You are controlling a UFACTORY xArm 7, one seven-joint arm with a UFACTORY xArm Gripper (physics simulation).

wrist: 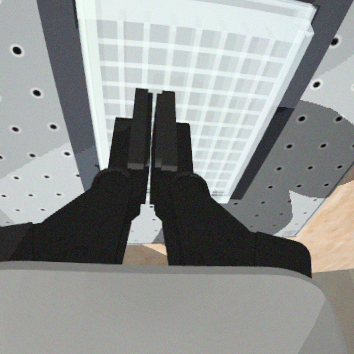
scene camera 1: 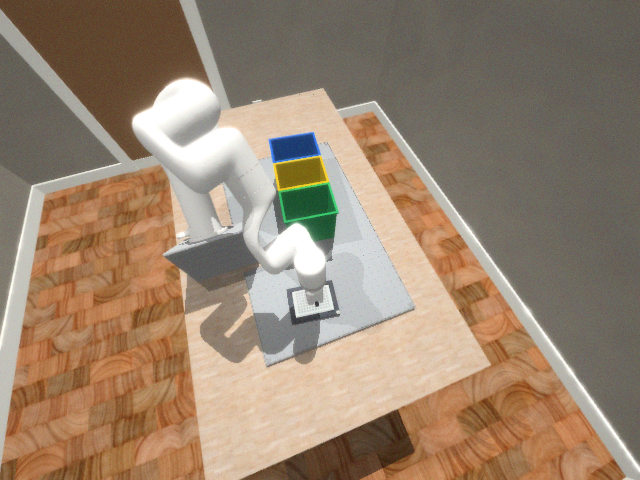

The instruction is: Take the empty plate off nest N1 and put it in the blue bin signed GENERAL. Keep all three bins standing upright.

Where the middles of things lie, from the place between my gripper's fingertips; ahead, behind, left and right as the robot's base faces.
Scene:
Right now my hand is 2 cm past the gridded plate (wrist: pixel 229 72), 1 cm to the left of it and 1 cm above it. Round my hand: green bin (scene camera 1: pixel 313 207) (10 cm ahead, 26 cm to the left, 6 cm above); blue bin (scene camera 1: pixel 300 146) (16 cm ahead, 51 cm to the left, 6 cm above); yellow bin (scene camera 1: pixel 292 174) (13 cm ahead, 38 cm to the left, 6 cm above).

